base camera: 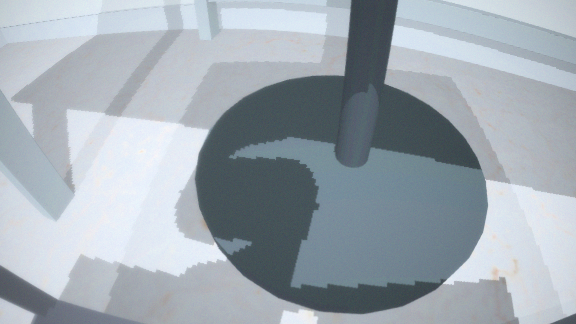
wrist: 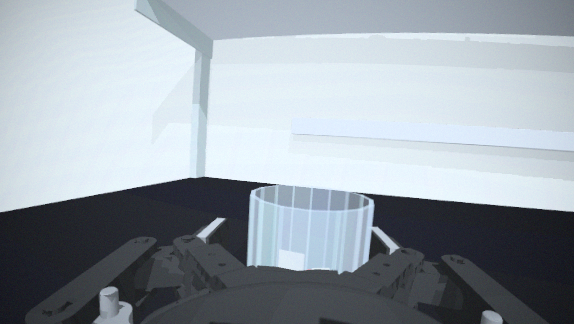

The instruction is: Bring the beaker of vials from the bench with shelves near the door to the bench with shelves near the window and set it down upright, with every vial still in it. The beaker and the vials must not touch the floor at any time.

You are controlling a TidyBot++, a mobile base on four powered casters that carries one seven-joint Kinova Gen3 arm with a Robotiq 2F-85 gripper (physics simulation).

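Observation:
The clear beaker [wrist: 310,225] stands upright on the dark bench top [wrist: 125,220] in the wrist view, at the lower middle. My gripper [wrist: 296,237] is open, with one finger on each side of the beaker; a gap shows at the left, and the right fingertip looks very near or at its wall. The beaker's lower part is hidden behind the gripper body. A white patch and a thin trace of red show low through the wall; the vials cannot be made out. The beaker and gripper do not show in the base view.
A grey shelf [wrist: 380,17] hangs over the bench, with a pale upright [wrist: 199,115] at the left and a pale rail [wrist: 425,134] along the back wall. In the base view, a dark post [base camera: 367,60] stands on a round disc [base camera: 395,225]; pale legs [base camera: 30,165] [base camera: 205,20] stand left and behind.

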